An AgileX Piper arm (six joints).
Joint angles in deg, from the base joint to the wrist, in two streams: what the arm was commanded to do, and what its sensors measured. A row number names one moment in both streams.
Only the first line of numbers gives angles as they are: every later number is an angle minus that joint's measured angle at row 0.
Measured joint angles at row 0: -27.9, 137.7, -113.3, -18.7, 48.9, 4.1
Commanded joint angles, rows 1 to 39: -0.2, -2.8, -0.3, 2.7, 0.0, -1.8; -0.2, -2.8, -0.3, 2.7, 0.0, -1.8; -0.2, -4.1, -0.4, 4.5, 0.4, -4.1; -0.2, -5.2, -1.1, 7.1, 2.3, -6.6; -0.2, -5.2, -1.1, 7.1, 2.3, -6.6; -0.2, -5.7, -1.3, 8.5, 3.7, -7.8; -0.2, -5.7, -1.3, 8.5, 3.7, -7.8; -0.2, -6.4, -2.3, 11.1, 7.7, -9.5; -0.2, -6.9, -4.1, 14.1, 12.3, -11.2; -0.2, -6.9, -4.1, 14.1, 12.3, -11.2; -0.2, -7.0, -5.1, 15.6, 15.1, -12.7; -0.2, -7.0, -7.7, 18.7, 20.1, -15.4; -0.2, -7.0, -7.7, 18.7, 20.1, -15.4; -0.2, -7.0, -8.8, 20.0, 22.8, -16.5; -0.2, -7.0, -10.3, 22.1, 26.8, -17.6; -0.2, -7.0, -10.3, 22.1, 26.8, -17.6; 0.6, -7.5, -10.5, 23.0, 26.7, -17.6; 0.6, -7.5, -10.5, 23.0, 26.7, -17.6; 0.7, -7.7, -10.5, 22.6, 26.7, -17.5; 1.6, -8.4, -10.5, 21.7, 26.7, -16.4; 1.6, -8.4, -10.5, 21.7, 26.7, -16.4; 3.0, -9.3, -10.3, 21.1, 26.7, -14.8; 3.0, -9.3, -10.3, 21.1, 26.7, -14.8; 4.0, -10.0, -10.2, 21.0, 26.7, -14.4; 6.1, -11.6, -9.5, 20.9, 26.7, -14.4; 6.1, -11.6, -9.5, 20.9, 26.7, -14.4; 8.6, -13.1, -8.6, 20.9, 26.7, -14.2; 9.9, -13.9, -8.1, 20.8, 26.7, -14.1; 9.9, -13.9, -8.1, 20.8, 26.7, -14.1; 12.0, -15.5, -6.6, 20.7, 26.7, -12.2; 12.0, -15.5, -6.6, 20.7, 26.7, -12.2; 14.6, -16.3, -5.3, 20.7, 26.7, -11.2; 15.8, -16.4, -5.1, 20.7, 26.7, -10.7; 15.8, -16.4, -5.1, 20.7, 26.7, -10.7; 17.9, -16.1, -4.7, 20.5, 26.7, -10.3; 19.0, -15.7, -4.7, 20.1, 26.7, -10.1; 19.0, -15.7, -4.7, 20.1, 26.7, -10.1; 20.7, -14.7, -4.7, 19.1, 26.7, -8.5; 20.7, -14.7, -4.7, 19.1, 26.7, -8.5
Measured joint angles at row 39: 18.6, -15.8, -5.1, 20.5, 20.5, -10.3
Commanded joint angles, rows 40 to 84: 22.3, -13.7, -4.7, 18.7, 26.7, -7.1; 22.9, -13.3, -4.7, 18.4, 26.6, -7.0; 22.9, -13.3, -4.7, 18.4, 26.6, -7.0; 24.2, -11.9, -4.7, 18.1, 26.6, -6.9; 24.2, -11.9, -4.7, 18.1, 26.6, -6.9; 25.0, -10.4, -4.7, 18.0, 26.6, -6.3; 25.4, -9.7, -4.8, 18.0, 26.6, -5.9; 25.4, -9.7, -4.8, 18.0, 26.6, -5.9; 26.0, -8.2, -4.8, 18.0, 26.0, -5.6; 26.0, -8.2, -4.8, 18.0, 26.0, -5.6; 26.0, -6.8, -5.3, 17.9, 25.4, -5.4; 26.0, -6.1, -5.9, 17.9, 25.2, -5.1; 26.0, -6.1, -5.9, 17.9, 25.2, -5.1; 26.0, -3.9, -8.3, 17.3, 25.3, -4.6; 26.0, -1.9, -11.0, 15.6, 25.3, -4.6; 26.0, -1.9, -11.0, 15.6, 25.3, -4.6; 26.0, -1.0, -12.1, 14.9, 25.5, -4.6; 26.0, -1.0, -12.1, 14.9, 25.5, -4.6; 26.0, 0.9, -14.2, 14.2, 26.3, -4.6; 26.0, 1.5, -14.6, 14.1, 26.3, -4.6; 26.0, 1.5, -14.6, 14.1, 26.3, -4.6; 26.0, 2.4, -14.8, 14.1, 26.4, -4.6; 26.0, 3.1, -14.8, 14.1, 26.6, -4.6; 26.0, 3.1, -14.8, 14.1, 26.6, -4.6; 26.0, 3.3, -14.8, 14.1, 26.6, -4.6; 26.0, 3.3, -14.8, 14.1, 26.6, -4.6; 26.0, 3.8, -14.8, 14.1, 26.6, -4.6; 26.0, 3.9, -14.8, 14.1, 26.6, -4.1; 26.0, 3.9, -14.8, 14.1, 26.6, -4.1; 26.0, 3.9, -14.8, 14.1, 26.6, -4.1; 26.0, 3.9, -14.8, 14.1, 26.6, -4.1; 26.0, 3.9, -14.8, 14.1, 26.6, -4.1; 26.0, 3.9, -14.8, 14.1, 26.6, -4.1; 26.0, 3.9, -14.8, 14.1, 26.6, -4.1; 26.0, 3.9, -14.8, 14.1, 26.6, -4.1; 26.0, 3.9, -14.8, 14.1, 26.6, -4.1; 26.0, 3.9, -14.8, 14.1, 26.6, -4.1; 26.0, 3.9, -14.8, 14.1, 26.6, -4.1; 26.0, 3.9, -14.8, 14.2, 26.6, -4.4; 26.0, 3.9, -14.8, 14.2, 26.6, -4.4; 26.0, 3.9, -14.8, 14.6, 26.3, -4.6; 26.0, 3.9, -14.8, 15.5, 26.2, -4.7; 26.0, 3.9, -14.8, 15.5, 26.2, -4.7; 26.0, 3.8, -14.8, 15.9, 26.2, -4.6; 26.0, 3.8, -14.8, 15.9, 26.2, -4.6
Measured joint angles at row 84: 25.9, 3.8, -14.4, 15.1, 20.7, -4.5
